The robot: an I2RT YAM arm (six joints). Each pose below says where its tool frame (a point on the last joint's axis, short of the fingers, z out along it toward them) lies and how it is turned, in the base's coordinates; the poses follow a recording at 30 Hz.
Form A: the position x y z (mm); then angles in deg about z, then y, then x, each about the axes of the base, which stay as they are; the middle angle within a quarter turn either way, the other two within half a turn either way.
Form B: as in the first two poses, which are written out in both.
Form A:
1: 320, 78, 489, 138.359, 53.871, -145.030
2: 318, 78, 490, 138.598, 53.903, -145.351
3: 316, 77, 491, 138.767, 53.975, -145.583
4: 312, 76, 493, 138.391, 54.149, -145.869
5: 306, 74, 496, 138.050, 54.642, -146.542
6: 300, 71, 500, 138.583, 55.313, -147.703
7: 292, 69, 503, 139.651, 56.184, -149.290
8: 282, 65, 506, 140.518, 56.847, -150.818
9: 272, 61, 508, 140.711, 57.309, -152.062
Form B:
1: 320, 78, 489, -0.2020, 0.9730, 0.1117, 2.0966
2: 318, 78, 490, -0.2014, 0.9733, 0.1100, 2.0977
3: 316, 77, 491, -0.2008, 0.9736, 0.1086, 2.0977
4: 312, 76, 493, -0.2049, 0.9733, 0.1036, 2.0954
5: 306, 74, 496, -0.2095, 0.9733, 0.0942, 2.0898
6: 300, 71, 500, -0.2085, 0.9744, 0.0843, 2.0848
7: 292, 69, 503, -0.2046, 0.9761, 0.0727, 2.0787
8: 282, 65, 506, -0.2028, 0.9773, 0.0615, 2.0750
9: 272, 61, 508, -0.2060, 0.9773, 0.0500, 2.0724
